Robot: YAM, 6 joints.
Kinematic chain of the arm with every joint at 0, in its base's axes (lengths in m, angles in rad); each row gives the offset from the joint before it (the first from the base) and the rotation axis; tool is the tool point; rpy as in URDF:
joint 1: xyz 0 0 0.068 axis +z
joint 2: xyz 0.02 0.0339 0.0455 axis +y
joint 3: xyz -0.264 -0.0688 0 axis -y
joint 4: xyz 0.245 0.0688 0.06 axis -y
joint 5: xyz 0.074 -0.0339 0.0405 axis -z
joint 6: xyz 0.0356 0 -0.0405 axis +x
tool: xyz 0 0 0 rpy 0 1.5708 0
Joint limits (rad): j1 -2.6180..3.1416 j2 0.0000..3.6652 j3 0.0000..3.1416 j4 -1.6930..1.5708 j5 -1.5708..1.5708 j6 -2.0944..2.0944
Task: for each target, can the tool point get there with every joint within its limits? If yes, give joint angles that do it. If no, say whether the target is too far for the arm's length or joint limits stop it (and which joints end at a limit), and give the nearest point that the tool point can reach.
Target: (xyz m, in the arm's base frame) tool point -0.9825 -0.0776 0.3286
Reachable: no: too far | nearest point -0.6301 -0.0068 0.2499 | short by 0.368 m
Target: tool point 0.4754 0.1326 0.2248
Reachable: yes | joints 0.2873 2.3288 2.1701 -1.0297 0.2141 -0.9446
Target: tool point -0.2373 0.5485 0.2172
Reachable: yes | joints 1.9788 2.7822 2.3090 1.1559 -0.0053 1.5139
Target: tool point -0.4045 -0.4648 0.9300
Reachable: no: too far | nearest point -0.2554 -0.2935 0.6189 | short by 0.385 m
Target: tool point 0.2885 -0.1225 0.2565
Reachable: yes | joints -0.3294 1.4206 0.7853 0.4279 0.6879 -1.7014
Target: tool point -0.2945 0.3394 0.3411
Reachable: yes | joints 2.2766 1.8609 1.4210 0.6671 -0.1120 -1.3985
